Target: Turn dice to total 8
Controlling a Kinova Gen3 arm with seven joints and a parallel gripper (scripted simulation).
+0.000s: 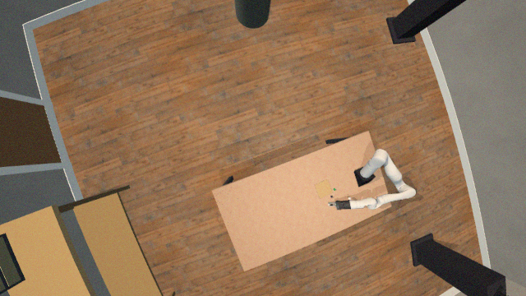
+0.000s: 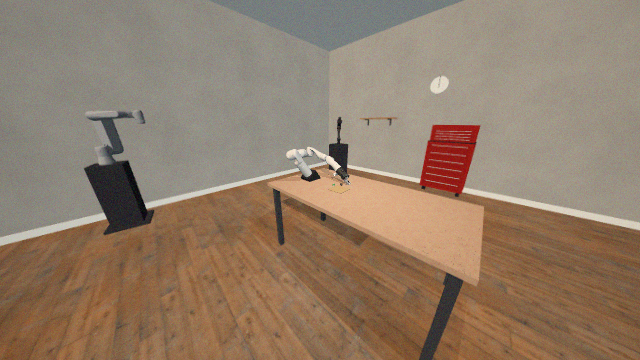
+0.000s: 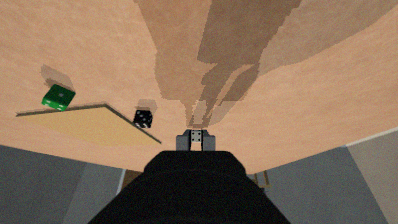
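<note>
The white die is 10 mm ahead of my hand and 10 mm below it. Round my hand: black die (30 mm behind, 60 mm to the right, 10 mm below); then green die (80 mm behind, 120 mm to the right, 10 mm below); then tan mat (30 mm ahead, 150 mm to the right, 20 mm below).
</note>
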